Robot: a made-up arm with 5 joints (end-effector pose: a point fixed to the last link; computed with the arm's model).
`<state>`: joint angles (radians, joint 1 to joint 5).
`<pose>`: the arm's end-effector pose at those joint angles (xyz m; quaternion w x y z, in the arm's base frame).
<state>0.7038 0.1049 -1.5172 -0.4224 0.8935</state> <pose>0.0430 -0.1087 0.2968 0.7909 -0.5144 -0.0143 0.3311</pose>
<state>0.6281 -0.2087 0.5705 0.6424 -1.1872</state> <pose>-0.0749 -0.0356 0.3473 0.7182 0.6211 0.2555 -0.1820</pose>
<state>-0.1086 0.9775 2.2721 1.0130 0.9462</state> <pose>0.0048 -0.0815 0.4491 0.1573 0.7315 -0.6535 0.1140</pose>
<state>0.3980 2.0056 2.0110 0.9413 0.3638</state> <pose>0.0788 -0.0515 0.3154 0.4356 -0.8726 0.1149 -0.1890</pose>
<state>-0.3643 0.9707 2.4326 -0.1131 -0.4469</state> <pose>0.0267 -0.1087 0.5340 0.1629 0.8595 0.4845 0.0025</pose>
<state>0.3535 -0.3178 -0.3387 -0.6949 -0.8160</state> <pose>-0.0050 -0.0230 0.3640 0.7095 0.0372 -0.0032 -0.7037</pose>
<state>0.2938 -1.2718 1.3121 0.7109 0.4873</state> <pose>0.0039 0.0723 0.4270 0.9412 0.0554 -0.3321 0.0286</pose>
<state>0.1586 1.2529 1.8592 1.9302 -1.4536</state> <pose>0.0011 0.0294 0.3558 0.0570 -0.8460 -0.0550 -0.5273</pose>
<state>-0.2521 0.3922 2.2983 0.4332 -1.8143</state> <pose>-0.0673 -0.0349 0.5316 0.0737 0.7800 0.6149 -0.0900</pose>
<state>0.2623 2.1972 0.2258 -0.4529 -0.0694</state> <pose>0.0872 0.0066 0.3294 0.4564 0.6675 0.0360 0.5873</pose>
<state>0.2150 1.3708 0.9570 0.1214 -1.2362</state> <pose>0.0153 -0.0888 0.3380 0.4201 0.6589 0.5793 0.2321</pose>
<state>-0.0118 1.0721 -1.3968 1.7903 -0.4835</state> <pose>0.1771 -0.2084 0.4437 0.4914 -0.4512 0.0754 0.7412</pose>
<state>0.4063 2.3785 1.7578 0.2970 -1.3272</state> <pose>0.1329 -0.0491 0.2728 0.1978 -0.2530 -0.6937 -0.6447</pose>
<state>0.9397 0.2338 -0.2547 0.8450 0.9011</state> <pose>0.0092 -0.0713 0.2524 0.5145 0.1394 -0.4526 0.7148</pose>
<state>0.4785 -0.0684 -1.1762 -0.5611 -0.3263</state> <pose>-0.0033 -0.1098 0.3297 0.9006 -0.2876 -0.0970 -0.3111</pose>
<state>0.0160 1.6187 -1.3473 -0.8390 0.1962</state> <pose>0.1692 -0.0188 0.3164 0.8773 0.0010 -0.4625 0.1280</pose>
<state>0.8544 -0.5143 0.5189 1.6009 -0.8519</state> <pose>-0.0581 -0.0726 0.2787 0.7953 0.5394 0.0163 0.2763</pose>
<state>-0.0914 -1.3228 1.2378 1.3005 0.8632</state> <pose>-0.0195 0.0616 0.4046 0.7772 -0.3312 -0.2839 0.4535</pose>
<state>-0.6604 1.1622 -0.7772 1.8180 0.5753</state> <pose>0.1572 -0.1652 0.4988 0.0565 0.2032 -0.1520 -0.9656</pose>
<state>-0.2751 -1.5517 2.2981 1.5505 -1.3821</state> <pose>0.0937 0.0683 0.3421 0.7947 0.3682 -0.4782 -0.0644</pose>
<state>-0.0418 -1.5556 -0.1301 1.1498 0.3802</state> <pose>-0.0725 0.0914 0.4937 0.8475 -0.3102 0.4189 0.1004</pose>
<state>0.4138 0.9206 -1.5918 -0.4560 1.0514</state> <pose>0.1295 -0.0789 0.2885 0.6975 -0.5177 -0.3001 0.3941</pose>
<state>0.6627 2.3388 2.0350 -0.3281 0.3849</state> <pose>0.1828 -0.0242 0.3227 0.4251 -0.6033 -0.3608 -0.5702</pose>
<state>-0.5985 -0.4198 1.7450 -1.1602 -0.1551</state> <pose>0.0633 0.0858 0.5311 0.5717 0.5101 0.0221 -0.6422</pose>
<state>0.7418 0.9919 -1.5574 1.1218 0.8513</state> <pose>0.1321 -0.1296 0.2465 0.2707 -0.4102 -0.2789 0.8250</pose>
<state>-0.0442 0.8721 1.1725 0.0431 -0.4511</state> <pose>-0.0106 -0.0708 0.4207 0.6143 0.7297 0.2628 0.1453</pose>
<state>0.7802 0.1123 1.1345 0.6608 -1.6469</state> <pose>-0.0668 -0.0236 0.3561 0.3000 0.8201 0.4844 -0.0523</pose>
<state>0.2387 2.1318 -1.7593 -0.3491 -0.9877</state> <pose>0.2097 0.0508 0.2773 0.7528 0.5007 -0.4271 -0.0124</pose>
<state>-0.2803 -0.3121 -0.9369 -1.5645 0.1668</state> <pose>0.0396 -0.0972 0.4625 0.4939 -0.5771 -0.3030 -0.5755</pose>
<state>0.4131 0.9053 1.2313 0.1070 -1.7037</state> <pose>-0.0192 -0.0994 0.3782 0.2377 0.6188 0.7486 0.0135</pose>
